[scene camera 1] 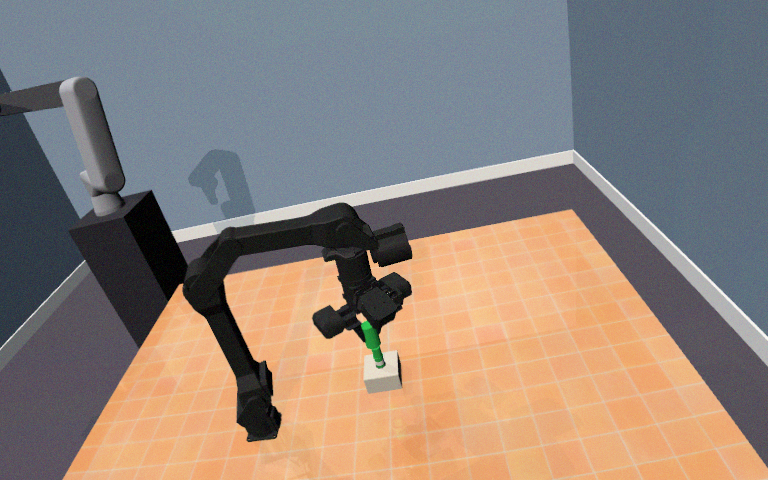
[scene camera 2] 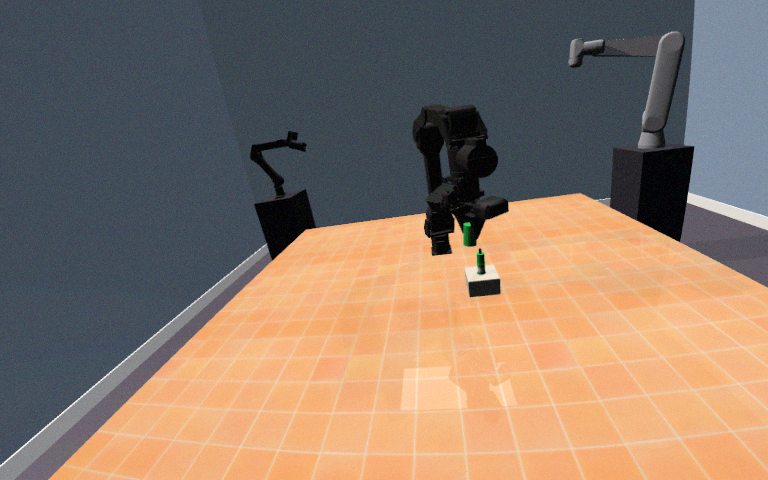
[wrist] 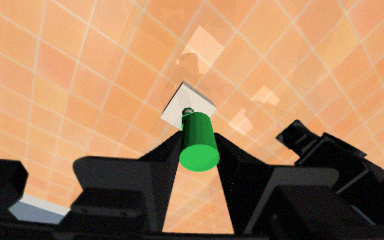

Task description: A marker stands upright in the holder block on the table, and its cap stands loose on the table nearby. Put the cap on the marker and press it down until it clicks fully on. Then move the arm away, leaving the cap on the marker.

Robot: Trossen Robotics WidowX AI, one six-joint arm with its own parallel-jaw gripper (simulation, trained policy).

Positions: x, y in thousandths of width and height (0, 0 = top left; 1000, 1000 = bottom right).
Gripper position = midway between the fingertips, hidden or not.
In view: my gripper (scene camera 1: 482, 703) and a green cap (wrist: 517, 640).
My gripper is seen too in scene camera 2 (scene camera 2: 614, 495) and in the wrist view (wrist: 514, 565).
